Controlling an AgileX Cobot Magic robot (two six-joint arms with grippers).
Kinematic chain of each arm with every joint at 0, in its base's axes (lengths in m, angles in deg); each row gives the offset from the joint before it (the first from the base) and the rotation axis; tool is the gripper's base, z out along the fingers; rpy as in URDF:
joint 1: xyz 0 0 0.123 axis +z
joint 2: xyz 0 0 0 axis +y
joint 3: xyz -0.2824 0 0.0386 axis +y
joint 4: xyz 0.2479 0 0.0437 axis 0.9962 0 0.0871
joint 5: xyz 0 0 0 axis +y
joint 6: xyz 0.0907 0 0.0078 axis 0.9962 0 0.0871
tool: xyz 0 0 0 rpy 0 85 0
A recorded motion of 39 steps. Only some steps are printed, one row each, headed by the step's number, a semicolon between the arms.
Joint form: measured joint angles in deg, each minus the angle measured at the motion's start. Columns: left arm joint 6, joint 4, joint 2, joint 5, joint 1, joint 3; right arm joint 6, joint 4, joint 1, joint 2, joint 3, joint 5.
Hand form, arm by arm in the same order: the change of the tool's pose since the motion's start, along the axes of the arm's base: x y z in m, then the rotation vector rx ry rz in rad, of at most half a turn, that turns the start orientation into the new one. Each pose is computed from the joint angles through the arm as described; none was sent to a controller.
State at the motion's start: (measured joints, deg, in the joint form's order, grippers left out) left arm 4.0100 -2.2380 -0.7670 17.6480 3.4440 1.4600; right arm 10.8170 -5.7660 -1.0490 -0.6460 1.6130 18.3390
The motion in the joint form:
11: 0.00 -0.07 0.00 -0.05 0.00 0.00; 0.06 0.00 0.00 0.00 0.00 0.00
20: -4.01 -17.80 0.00 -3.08 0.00 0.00; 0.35 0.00 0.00 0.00 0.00 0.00
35: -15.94 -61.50 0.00 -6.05 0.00 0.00; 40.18 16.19 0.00 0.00 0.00 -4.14
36: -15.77 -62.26 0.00 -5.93 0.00 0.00; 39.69 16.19 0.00 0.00 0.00 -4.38
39: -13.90 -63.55 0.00 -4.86 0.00 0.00; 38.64 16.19 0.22 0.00 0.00 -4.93
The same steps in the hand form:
11: 0.0000 0.0000 0.0001 -0.0012 -0.0009 -0.0001; 0.0000 0.0000 0.0000 0.0010 -0.0001 -0.0003
20: 0.0013 -0.0067 0.0062 -0.3753 -0.0719 0.0012; 0.0000 0.0000 0.0000 0.0059 -0.0003 -0.0015
35: 0.0019 -0.0154 0.0197 -1.3411 -0.1343 0.0239; 0.0015 0.0069 0.0066 0.9655 -0.0801 -0.1355
36: 0.0019 -0.0156 0.0198 -1.3515 -0.1326 0.0220; 0.0016 0.0069 0.0070 0.9574 -0.0843 -0.1323
39: 0.0016 -0.0173 0.0195 -1.3419 -0.1178 0.0067; 0.0017 0.0069 0.0079 0.9402 -0.0920 -0.1219

